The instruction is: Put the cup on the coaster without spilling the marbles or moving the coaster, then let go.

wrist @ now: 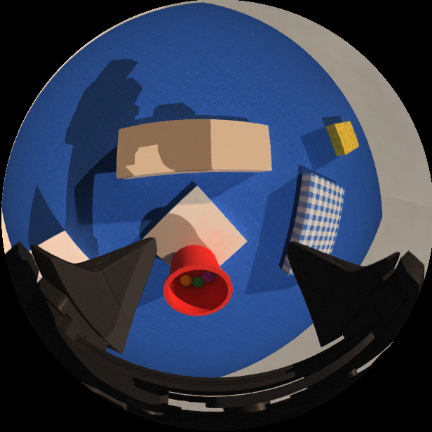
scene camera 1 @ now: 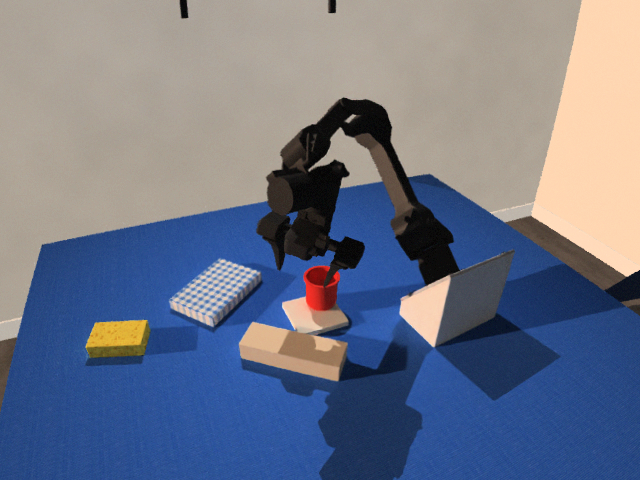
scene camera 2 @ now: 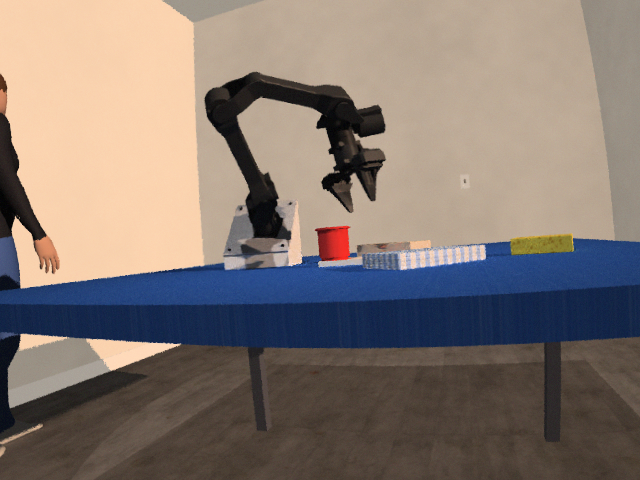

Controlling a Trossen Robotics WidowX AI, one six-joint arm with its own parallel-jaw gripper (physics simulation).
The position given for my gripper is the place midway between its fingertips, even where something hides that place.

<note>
In view: my gripper [scene camera 1: 301,278], a red cup [scene camera 1: 318,298], a square coaster [scene camera 1: 304,319] and a tan block [scene camera 1: 304,353].
The red cup shows as well in the wrist view [wrist: 193,260] and in scene camera 2 [scene camera 2: 333,242]. The square coaster is seen too in the wrist view [wrist: 194,220]. The tan block shows as well in the wrist view [wrist: 184,145].
</note>
